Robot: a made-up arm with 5 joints. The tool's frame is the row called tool. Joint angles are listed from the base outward. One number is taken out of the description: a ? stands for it. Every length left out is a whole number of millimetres.
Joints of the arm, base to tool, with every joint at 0 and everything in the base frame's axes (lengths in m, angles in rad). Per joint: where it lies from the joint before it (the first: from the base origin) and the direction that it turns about. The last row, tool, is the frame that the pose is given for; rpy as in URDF.
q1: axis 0 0 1 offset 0 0 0.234
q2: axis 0 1 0 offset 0 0 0
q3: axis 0 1 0 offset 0.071 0 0.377
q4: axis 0 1 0 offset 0.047 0 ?
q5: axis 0 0 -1 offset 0.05 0 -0.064
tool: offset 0 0 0 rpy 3.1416 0 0
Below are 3 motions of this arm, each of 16 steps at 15 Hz.
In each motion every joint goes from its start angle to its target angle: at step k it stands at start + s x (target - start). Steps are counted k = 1, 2, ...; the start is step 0. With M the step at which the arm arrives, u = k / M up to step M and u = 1 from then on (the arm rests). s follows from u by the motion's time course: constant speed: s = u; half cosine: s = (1 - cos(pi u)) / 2; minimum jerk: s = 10 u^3 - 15 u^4 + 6 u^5.
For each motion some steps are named. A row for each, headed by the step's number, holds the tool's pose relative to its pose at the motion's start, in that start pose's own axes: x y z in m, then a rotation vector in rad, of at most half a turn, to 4 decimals.
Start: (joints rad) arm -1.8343 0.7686 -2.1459 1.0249 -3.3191
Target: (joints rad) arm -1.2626 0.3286 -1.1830 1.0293 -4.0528
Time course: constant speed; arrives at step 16
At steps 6, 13, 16:
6: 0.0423 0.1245 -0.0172 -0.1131 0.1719 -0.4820
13: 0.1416 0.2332 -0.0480 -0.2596 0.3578 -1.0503
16: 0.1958 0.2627 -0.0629 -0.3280 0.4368 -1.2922

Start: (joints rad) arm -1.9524 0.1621 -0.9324 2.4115 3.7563
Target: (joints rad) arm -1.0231 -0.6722 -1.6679 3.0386 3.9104
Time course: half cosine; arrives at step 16
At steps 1, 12, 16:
1: 0.0037 0.0000 0.0010 0.0020 -0.0125 0.0021
12: 0.1714 -0.1185 0.2547 0.1191 -1.0733 -0.1468
16: 0.1460 -0.1678 0.2969 0.1257 -1.2317 -0.2418

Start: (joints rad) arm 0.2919 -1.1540 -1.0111 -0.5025 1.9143
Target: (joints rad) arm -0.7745 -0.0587 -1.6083 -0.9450 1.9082
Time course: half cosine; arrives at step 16
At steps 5, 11, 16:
5: -0.0073 0.0544 0.0845 0.0252 0.1072 -0.2115
11: 0.1634 0.1573 0.2141 0.0936 0.3855 -0.7344
16: 0.2762 0.1498 0.2049 0.1240 0.5006 -0.9410

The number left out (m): -0.207
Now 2 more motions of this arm.
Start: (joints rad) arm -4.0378 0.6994 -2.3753 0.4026 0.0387
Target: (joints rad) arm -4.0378 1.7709 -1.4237 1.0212 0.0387
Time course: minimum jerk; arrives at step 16
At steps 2, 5, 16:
2: -0.0121 0.0005 0.0115 -0.0016 -0.0424 0.0000
5: -0.1509 0.0058 0.1060 -0.0184 -0.4752 0.0000
16: -0.8106 0.0314 -0.0623 -0.1022 -2.6397 0.0000

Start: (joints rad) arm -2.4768 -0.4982 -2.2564 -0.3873 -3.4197
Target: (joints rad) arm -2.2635 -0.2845 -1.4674 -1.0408 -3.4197
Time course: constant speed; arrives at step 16
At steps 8, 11, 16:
8: 0.1417 0.0421 -0.0243 -0.0568 0.1652 0.1064
11: 0.1859 0.0627 -0.0465 -0.0827 0.2256 0.1459
16: 0.2448 0.0990 -0.0961 -0.1313 0.3243 0.2111

